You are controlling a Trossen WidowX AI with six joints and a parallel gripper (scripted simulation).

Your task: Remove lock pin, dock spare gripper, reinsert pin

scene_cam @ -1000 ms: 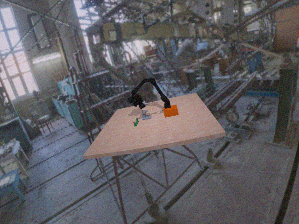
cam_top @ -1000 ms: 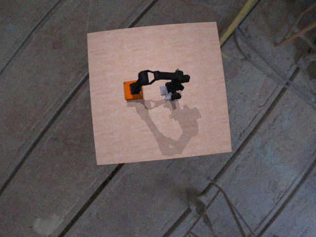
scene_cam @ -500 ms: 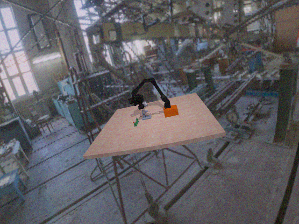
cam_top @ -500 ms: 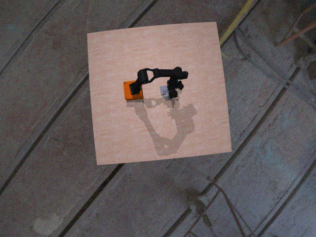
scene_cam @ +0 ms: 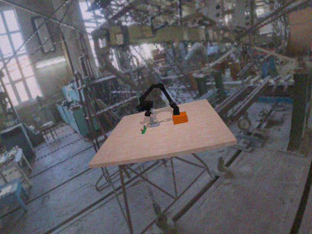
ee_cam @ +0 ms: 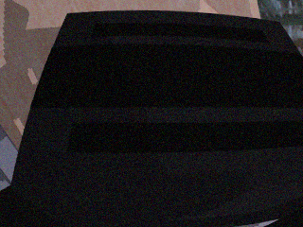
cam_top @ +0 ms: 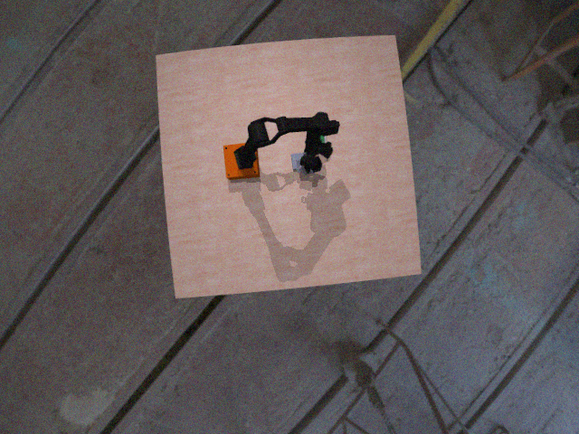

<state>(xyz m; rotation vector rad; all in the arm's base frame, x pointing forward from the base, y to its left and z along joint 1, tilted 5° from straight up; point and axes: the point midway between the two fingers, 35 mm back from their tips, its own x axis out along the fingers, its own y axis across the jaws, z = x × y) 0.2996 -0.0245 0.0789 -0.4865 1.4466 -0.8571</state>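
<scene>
Right now the mount is 10 mm behind my gripper tip, 80 mm to the left of it and 100 mm below it. The rest, counted from my gripper tip: spare gripper: 10 mm behind, 10 mm to the left, 10 mm above; then green bar: 90 mm ahead, 190 mm to the left, 130 mm below.
</scene>
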